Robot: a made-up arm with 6 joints. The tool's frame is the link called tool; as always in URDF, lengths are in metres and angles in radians. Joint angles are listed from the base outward. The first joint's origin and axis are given. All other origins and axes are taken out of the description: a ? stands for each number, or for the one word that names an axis. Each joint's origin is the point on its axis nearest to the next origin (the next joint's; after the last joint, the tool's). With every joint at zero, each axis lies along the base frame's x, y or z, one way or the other. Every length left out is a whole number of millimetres.
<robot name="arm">
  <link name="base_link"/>
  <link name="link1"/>
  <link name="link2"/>
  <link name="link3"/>
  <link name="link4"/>
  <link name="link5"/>
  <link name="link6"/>
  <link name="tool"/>
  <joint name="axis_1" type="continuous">
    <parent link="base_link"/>
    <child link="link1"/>
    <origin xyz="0 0 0.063" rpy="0 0 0"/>
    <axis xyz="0 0 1"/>
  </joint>
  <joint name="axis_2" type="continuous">
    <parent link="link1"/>
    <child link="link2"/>
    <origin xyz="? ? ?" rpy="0 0 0"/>
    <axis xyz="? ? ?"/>
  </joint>
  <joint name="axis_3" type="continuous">
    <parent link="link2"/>
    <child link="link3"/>
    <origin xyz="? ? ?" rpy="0 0 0"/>
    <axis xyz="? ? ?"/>
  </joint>
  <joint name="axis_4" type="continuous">
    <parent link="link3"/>
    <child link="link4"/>
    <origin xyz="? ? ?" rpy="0 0 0"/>
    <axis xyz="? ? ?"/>
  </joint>
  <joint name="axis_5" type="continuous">
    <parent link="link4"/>
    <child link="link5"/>
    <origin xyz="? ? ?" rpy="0 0 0"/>
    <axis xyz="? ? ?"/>
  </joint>
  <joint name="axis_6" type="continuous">
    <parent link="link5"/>
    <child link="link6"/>
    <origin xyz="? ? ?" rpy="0 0 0"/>
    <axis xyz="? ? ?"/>
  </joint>
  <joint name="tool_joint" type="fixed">
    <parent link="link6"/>
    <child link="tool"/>
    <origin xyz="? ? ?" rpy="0 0 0"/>
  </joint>
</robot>
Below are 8 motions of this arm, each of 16 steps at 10 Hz.
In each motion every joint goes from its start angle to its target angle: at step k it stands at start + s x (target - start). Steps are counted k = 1, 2, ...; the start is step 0. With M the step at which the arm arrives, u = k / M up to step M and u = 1 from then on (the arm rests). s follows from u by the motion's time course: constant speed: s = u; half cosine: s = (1 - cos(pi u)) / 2; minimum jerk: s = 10 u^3 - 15 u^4 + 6 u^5.
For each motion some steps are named. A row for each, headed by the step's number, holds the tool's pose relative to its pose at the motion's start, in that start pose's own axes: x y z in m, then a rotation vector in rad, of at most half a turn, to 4 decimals.
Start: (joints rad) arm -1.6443 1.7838 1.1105 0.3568 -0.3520 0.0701
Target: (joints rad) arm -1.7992 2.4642 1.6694 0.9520 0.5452 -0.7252
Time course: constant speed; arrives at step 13
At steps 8, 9, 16:
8: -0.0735 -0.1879 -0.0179 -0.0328 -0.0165 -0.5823
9: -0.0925 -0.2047 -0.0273 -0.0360 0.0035 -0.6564
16: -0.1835 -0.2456 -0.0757 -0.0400 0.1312 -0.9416

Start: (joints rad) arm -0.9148 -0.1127 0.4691 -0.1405 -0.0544 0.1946
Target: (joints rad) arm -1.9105 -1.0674 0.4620 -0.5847 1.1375 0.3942
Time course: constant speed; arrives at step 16
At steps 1, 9, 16:
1: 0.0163 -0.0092 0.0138 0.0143 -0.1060 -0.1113
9: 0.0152 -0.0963 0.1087 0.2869 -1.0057 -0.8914
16: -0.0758 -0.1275 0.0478 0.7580 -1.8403 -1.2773

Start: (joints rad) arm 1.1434 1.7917 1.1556 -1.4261 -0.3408 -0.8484
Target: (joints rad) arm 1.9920 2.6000 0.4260 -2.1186 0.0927 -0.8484
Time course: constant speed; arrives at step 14
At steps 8, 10, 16:
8: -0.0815 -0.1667 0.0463 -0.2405 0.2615 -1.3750
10: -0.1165 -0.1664 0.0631 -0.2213 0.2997 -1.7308
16: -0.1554 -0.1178 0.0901 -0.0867 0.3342 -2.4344

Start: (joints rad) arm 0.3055 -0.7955 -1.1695 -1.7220 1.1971 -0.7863
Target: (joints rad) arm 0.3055 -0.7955 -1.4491 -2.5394 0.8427 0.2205
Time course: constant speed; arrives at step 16
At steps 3, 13, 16:
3: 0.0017 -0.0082 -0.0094 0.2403 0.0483 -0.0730
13: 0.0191 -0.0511 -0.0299 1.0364 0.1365 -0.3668
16: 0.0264 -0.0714 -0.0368 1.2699 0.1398 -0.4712

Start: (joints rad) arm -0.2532 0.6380 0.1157 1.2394 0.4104 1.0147
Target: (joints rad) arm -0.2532 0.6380 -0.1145 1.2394 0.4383 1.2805
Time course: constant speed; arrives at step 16
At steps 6, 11, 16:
6: 0.0227 0.0032 -0.0215 0.0410 0.0216 -0.0605
11: 0.0415 0.0038 -0.0398 0.0745 0.0347 -0.1119
16: 0.0602 0.0026 -0.0583 0.1073 0.0435 -0.1641

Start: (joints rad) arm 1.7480 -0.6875 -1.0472 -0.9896 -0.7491 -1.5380
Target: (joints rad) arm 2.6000 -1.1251 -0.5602 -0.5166 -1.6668 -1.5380
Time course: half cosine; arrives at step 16
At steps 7, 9, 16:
7: -0.1481 0.0019 -0.2051 0.4281 -0.5577 -0.3054
9: -0.2235 0.0377 -0.3167 0.5895 -0.8201 -0.5353
16: -0.3567 0.2170 -0.5471 0.7837 -1.2757 -1.1764

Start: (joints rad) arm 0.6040 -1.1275 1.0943 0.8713 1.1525 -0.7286
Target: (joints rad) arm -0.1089 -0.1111 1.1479 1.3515 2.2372 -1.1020
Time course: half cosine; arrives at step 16
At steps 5, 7, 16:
5: 0.0198 -0.0386 -0.0775 -0.2074 0.2483 -0.2794
7: 0.0149 -0.0808 -0.1299 -0.3495 0.4533 -0.5180
16: -0.1093 -0.1808 -0.2237 -0.5421 1.1820 -1.3414

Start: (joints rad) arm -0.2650 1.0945 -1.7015 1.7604 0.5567 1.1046
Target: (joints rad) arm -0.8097 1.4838 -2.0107 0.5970 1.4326 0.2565
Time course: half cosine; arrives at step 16
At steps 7, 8, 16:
7: -0.0031 -0.0983 0.2119 -0.2347 -0.5354 -0.3729
8: -0.0217 -0.1282 0.2632 -0.2837 -0.6437 -0.4942
16: -0.2238 -0.2864 0.4699 -0.4023 -1.0315 -1.2701

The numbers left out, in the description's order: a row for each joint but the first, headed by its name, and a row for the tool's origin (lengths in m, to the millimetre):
axis_2: xyz -0.183 0.383 0, axis 0 1 0
axis_3: xyz 0.054 0 -0.049, axis 1 0 0
axis_4: xyz 0 -0.056 0.357, axis 0 0 1
axis_5: xyz 0.004 0.008 0, axis 0 0 -1
axis_6: xyz 0.161 0.084 0, axis 1 0 0
tool: xyz 0 0.02 -0.087

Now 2 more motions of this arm.
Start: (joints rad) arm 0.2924 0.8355 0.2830 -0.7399 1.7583 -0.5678
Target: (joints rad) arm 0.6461 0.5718 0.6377 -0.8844 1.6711 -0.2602
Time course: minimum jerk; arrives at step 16
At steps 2, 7, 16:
2: 0.0023 0.0021 -0.0007 0.0055 0.0007 0.0051
7: 0.0502 0.0547 -0.0113 0.1223 0.0140 0.1258
16: 0.1054 0.1563 -0.0066 0.2712 0.0277 0.3414

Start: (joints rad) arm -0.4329 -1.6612 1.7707 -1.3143 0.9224 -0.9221
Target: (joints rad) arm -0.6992 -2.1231 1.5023 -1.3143 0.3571 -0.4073
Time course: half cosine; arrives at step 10
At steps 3, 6, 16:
3: -0.0320 0.0142 0.0399 0.1488 -0.2267 0.0557
6: -0.1314 0.0389 0.0984 0.4146 -0.7100 0.2484
16: -0.2237 0.0559 0.1025 0.5461 -1.0637 0.4650

